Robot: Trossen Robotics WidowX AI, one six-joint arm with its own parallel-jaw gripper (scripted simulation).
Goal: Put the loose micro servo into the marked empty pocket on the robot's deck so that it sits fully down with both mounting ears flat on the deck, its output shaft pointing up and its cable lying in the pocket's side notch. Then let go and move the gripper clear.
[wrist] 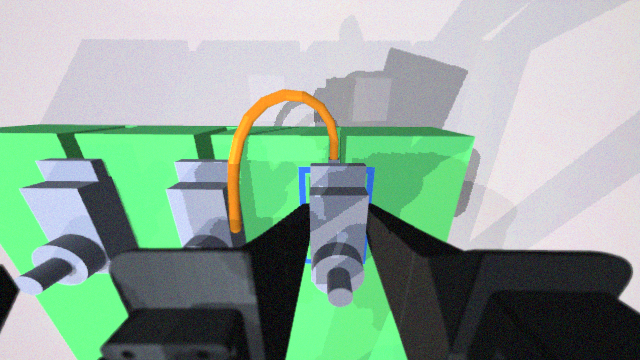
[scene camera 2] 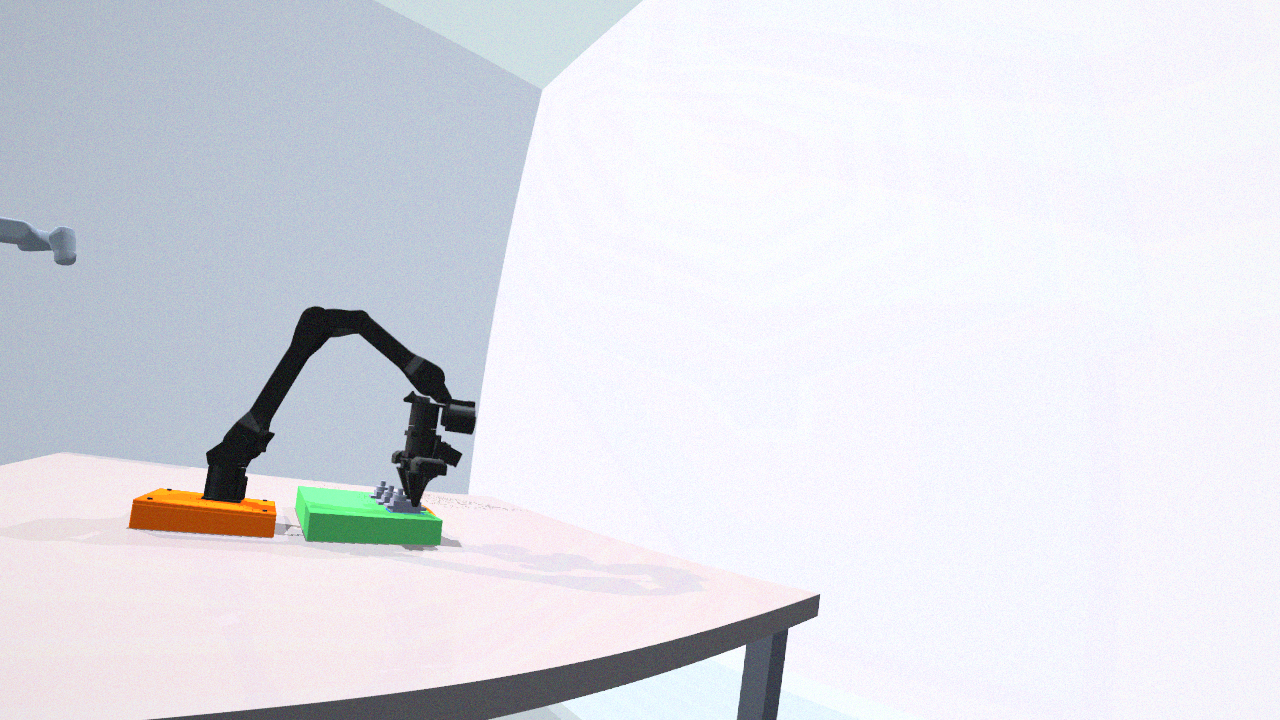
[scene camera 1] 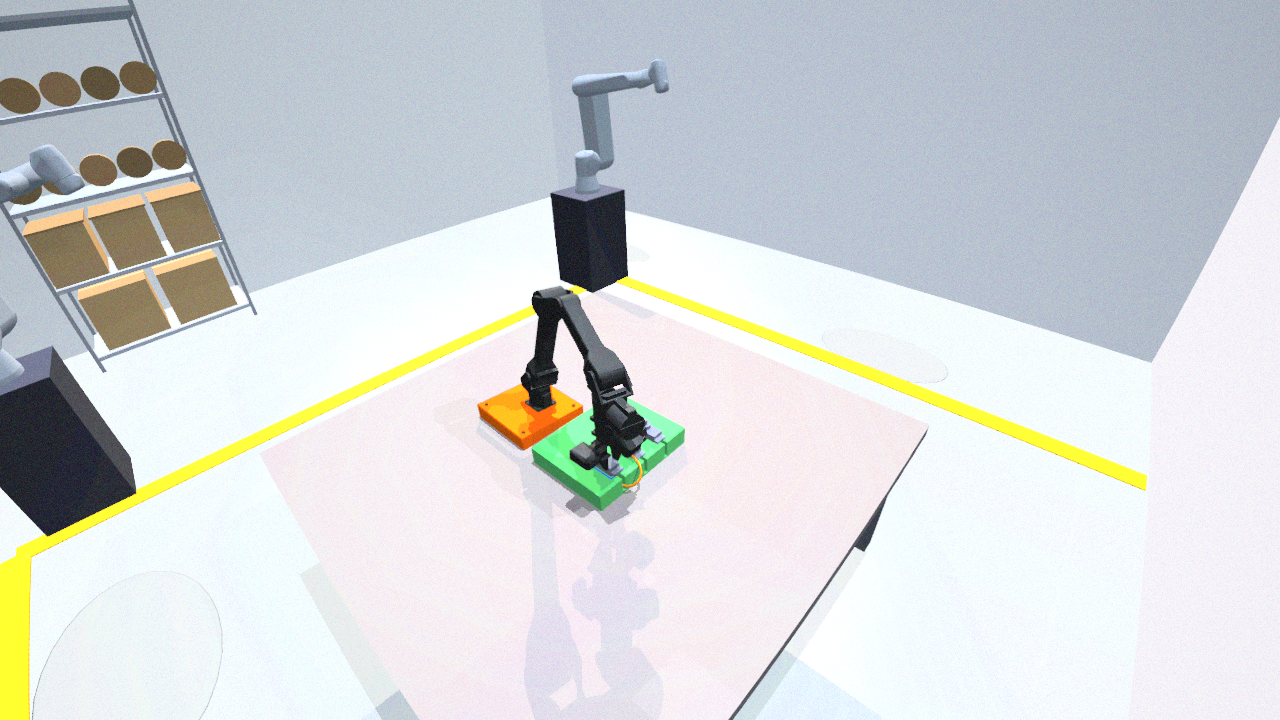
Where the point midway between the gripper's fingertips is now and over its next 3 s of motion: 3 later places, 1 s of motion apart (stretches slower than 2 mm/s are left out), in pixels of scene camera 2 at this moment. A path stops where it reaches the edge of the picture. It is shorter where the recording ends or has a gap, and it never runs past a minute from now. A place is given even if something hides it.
The gripper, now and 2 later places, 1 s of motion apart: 412, 505; 411, 492; 366, 442
